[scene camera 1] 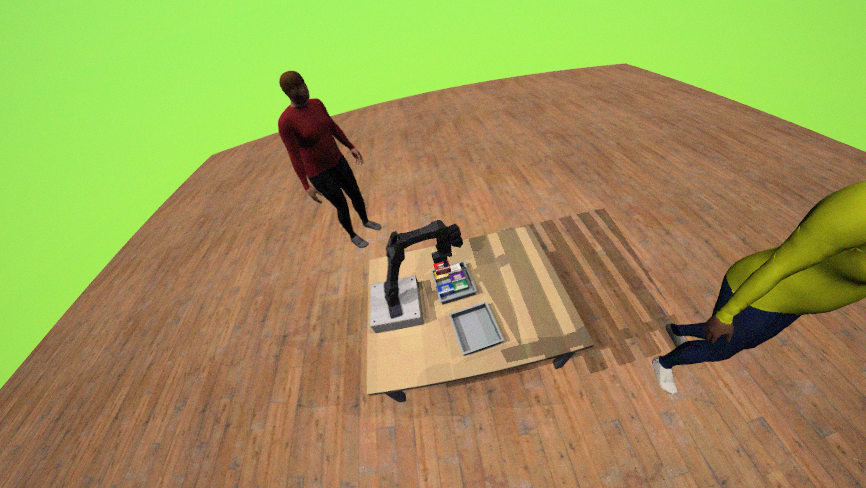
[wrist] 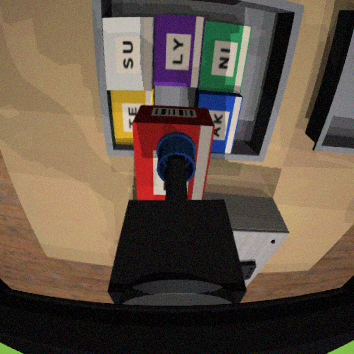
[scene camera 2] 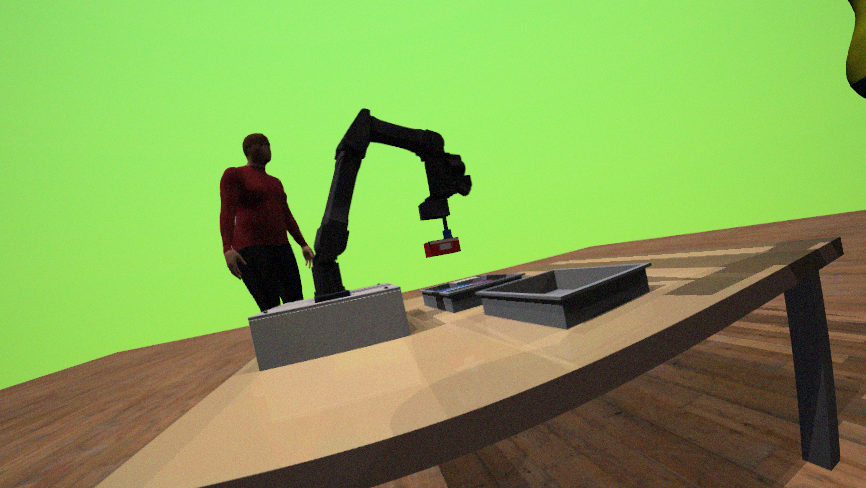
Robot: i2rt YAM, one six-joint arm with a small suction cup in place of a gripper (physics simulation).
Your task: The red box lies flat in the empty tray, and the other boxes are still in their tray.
tray: scene camera 1 475, 328; wrist; scene camera 2
same spot on tray: (wrist: 323, 126) = (scene camera 2: 492, 287)
